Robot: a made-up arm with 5 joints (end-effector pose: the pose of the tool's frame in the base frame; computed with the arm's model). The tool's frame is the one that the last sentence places. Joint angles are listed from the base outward.
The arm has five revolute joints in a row. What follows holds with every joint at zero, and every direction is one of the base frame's. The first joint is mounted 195.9 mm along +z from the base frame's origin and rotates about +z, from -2.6 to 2.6 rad. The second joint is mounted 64 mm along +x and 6.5 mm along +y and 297.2 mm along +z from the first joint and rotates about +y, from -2.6 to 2.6 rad. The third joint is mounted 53.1 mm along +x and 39.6 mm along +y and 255.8 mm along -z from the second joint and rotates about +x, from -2.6 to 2.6 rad. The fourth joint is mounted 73 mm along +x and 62 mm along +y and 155.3 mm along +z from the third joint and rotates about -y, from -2.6 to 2.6 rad. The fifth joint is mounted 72.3 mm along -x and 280 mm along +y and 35.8 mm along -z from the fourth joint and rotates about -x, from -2.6 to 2.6 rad. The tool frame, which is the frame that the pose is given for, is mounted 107.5 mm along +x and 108.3 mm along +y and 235.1 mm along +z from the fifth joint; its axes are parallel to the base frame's.
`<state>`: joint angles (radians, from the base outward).
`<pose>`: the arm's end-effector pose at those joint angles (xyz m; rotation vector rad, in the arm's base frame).
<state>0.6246 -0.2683 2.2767 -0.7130 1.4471</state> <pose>0.2947 -0.2445 0.6704 0.8521 -0.2299 1.3934</pose>
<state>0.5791 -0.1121 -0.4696 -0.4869 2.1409</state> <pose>-0.1020 0.4551 -0.0491 -2.6261 -0.3569 0.5431</pose>
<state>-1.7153 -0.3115 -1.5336 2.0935 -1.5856</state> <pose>0.1676 -0.2460 0.1697 -0.2936 0.0703 0.3802</pose>
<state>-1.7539 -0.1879 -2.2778 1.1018 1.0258</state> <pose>-0.2664 -0.3213 -0.2954 -2.5916 1.1979 0.6714</pose>
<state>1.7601 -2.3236 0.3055 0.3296 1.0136</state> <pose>-0.5382 -0.2093 0.5554 1.6612 -1.5147 -0.0834</pose>
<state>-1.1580 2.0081 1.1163 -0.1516 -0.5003</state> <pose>-0.0672 -0.2051 0.2331 -2.0472 -0.8930 2.0125</pose>
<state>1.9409 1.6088 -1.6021 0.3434 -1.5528</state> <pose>-0.1497 -0.3937 0.3739 -1.4156 1.3156 1.7214</pose>
